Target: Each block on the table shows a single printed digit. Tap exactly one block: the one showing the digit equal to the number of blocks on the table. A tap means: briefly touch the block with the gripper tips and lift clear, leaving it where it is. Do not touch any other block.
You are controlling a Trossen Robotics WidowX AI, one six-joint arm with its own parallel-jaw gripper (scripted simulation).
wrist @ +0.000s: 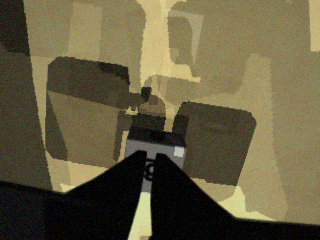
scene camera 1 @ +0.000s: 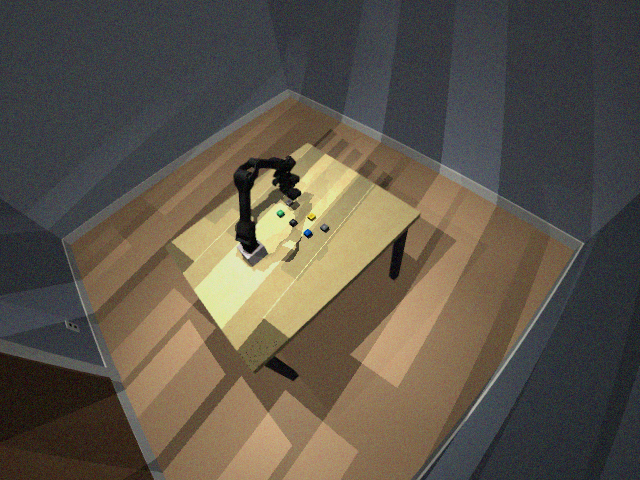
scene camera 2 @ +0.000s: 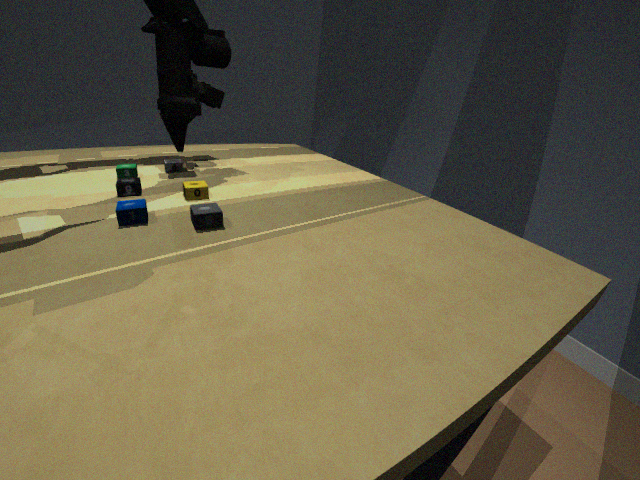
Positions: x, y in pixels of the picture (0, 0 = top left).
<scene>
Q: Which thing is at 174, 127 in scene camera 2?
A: My gripper.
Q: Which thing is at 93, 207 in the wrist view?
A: My gripper.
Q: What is my gripper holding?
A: Nothing.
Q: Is my gripper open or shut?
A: Shut.
</scene>
